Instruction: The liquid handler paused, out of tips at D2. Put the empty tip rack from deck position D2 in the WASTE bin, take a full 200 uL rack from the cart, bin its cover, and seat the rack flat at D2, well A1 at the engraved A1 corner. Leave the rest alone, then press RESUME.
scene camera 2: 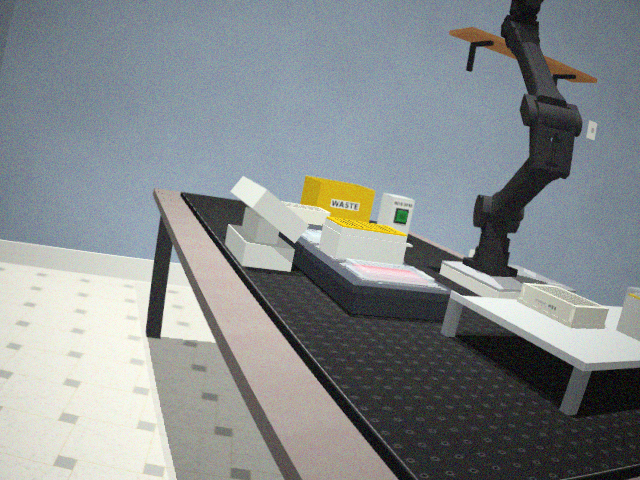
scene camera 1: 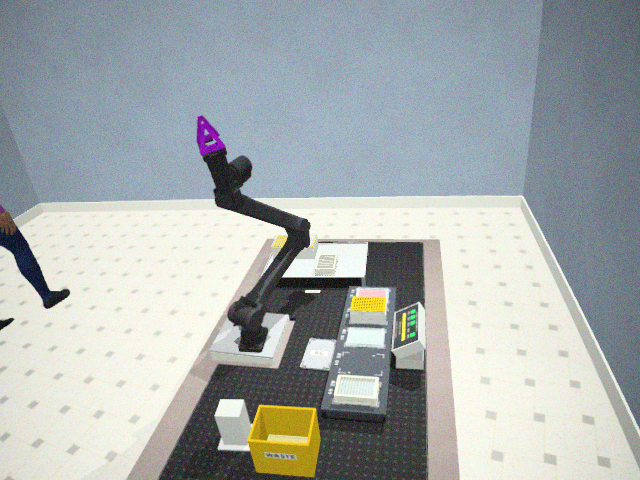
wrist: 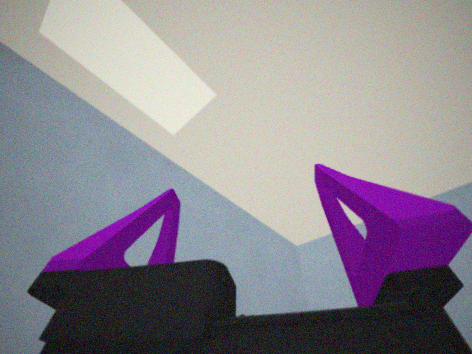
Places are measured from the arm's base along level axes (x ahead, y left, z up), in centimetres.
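Pixels of known places: gripper, fingertip midpoint: (scene camera 1: 201, 119) (wrist: 242, 184); arm's base, origin of the base link: (scene camera 2: 489, 270) (scene camera 1: 253, 340).
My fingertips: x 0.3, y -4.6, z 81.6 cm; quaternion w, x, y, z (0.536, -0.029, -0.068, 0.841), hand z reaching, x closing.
Note:
Ahead of a thing's pixels: the offset from my fingertips to its top centre. "spot": to the spot under its first point.
My gripper (scene camera 1: 201, 118) (wrist: 242, 184) is open and empty, raised high over the table and pointing up. The dark deck (scene camera 1: 351, 413) (scene camera 2: 336, 294) holds a yellow-topped rack @(dx +41.3, dy +16.2, dz -73.8 cm) (scene camera 1: 368, 305) (scene camera 2: 361, 243) and, at its near end in scene camera 1, an off-white rack @(dx +38.5, dy -20.9, dz -76.7 cm) (scene camera 1: 356, 390). Between them are a pale plate @(dx +40.4, dy +3.9, dz -78.4 cm) (scene camera 1: 364, 336) and a bare bracketed position; its label is unreadable. The yellow WASTE bin @(dx +20.3, dy -39.9, dz -71.1 cm) (scene camera 1: 284, 459) (scene camera 2: 336, 193) has an off-white piece @(dx +20.3, dy -39.9, dz -81.5 cm) (scene camera 1: 286, 438) inside. On the white cart @(dx +17.0, dy +55.9, dz -78.0 cm) (scene camera 1: 354, 253) (scene camera 2: 610, 359) are an off-white rack @(dx +22.3, dy +49.0, dz -75.5 cm) (scene camera 1: 325, 264) (scene camera 2: 568, 307) and yellow-topped racks @(dx +1.0, dy +63.0, dz -71.5 cm) (scene camera 1: 279, 241), partly hidden by the arm.
A green button @(spot: dx +4.7, dy -31.0, dz -76.4 cm) (scene camera 2: 400, 215) is on a white box @(dx +4.1, dy -34.8, dz -71.6 cm) (scene camera 1: 232, 423) beside the bin. A tilted screen @(spot: dx +55.0, dy +2.3, dz -72.7 cm) (scene camera 1: 408, 325) stands beside the deck. A pink plate @(dx +42.3, dy +28.6, dz -78.4 cm) (scene camera 1: 372, 292) (scene camera 2: 387, 272) sits at the deck's far end. A labelled pale plate @(dx +24.1, dy +0.7, dz -83.2 cm) (scene camera 1: 317, 353) lies near the arm base. A person's legs (scene camera 1: 25, 263) show at left.

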